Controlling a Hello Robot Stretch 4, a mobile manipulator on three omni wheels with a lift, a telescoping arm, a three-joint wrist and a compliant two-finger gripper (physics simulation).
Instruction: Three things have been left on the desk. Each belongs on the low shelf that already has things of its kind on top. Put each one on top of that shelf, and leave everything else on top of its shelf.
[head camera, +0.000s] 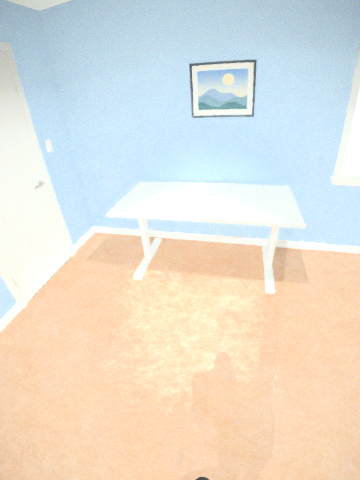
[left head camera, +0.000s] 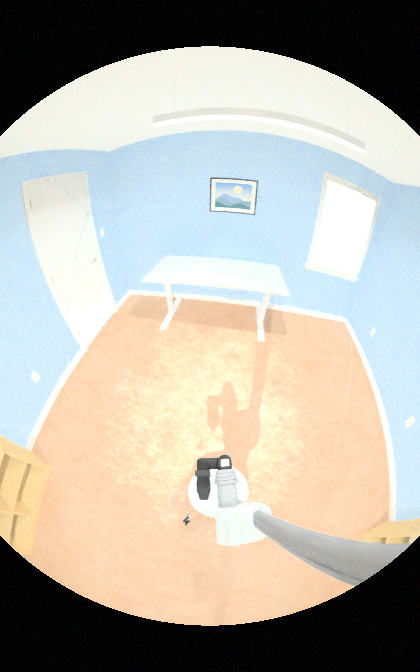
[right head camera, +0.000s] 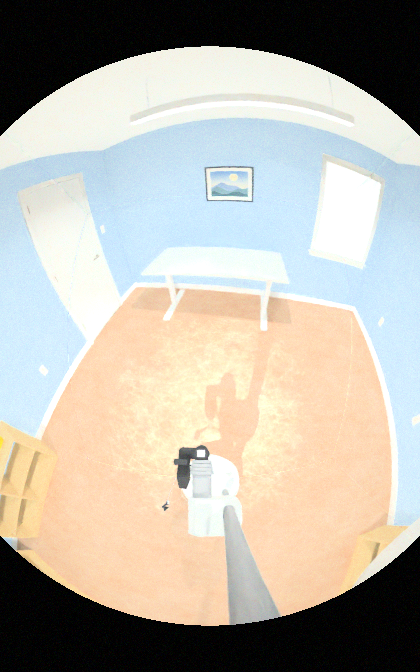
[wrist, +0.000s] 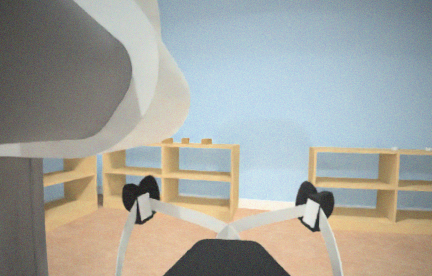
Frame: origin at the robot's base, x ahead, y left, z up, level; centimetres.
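Where they show: gripper, fingertip midpoint: (wrist: 227, 194).
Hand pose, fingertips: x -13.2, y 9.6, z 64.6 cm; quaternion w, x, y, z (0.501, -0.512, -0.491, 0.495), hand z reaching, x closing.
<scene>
After its pixels a point has its place.
The white desk (head camera: 210, 200) {x 195.4, y -17.5, z 69.2 cm} (left head camera: 215, 272) (right head camera: 215, 262) stands against the far wall; the three left things do not show on it. My gripper (wrist: 227, 194) {x -13.2, y 9.6, z 64.6 cm} is open and empty in the wrist view, its black fingertips wide apart, well away from the desk. In the wrist view, a low wooden shelf (wrist: 220, 146) {x -199.5, y 9.8, z 57.9 cm} carries small brown blocks (wrist: 206, 141) {x -218.8, y -2.5, z 60.9 cm} on top. Another low shelf (wrist: 350, 149) {x -183.3, y 109.6, z 58.2 cm} at the right carries small whitish things (wrist: 395, 148) {x -180.1, y 145.4, z 59.7 cm}. Part of a third shelf (wrist: 95, 182) {x -210.5, y -100.1, z 22.9 cm} shows at the left, its top hidden by my arm.
A shelf (left head camera: 37, 465) (right head camera: 47, 450) stands at the left of both side head views, with a yellow thing (right head camera: 1, 442) at the edge. A shelf (left head camera: 395, 527) (right head camera: 385, 532) shows at lower right. A door (head camera: 30, 175) {x 209.7, y 143.7, z 100.6 cm} is left of the desk. Orange floor (head camera: 125, 375) {x 85.0, y 48.3, z -2.8 cm} lies before the desk.
</scene>
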